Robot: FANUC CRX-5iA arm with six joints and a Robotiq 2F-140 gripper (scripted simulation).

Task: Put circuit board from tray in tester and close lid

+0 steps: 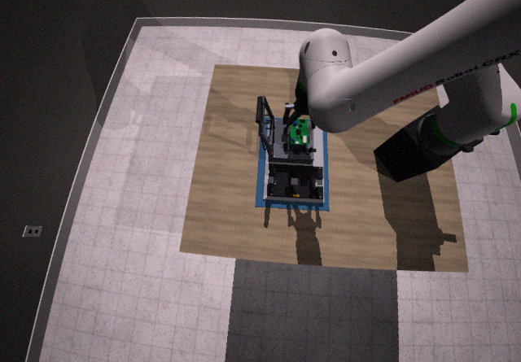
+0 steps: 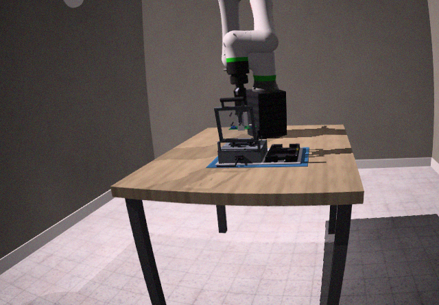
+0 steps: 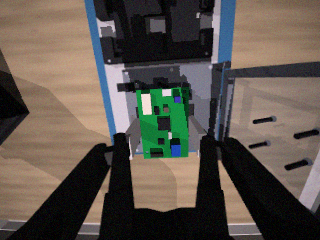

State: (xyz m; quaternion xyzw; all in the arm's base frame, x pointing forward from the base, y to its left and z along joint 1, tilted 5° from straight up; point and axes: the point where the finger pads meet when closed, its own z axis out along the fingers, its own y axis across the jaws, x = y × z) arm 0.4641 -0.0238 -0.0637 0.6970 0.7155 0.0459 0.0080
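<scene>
My hand is 2 cm above the green circuit board. From my hand the other things lie so: lid: 13 cm ahead, 3 cm above; tester: 4 cm to the left, 4 cm below, 3 cm ahead.
</scene>
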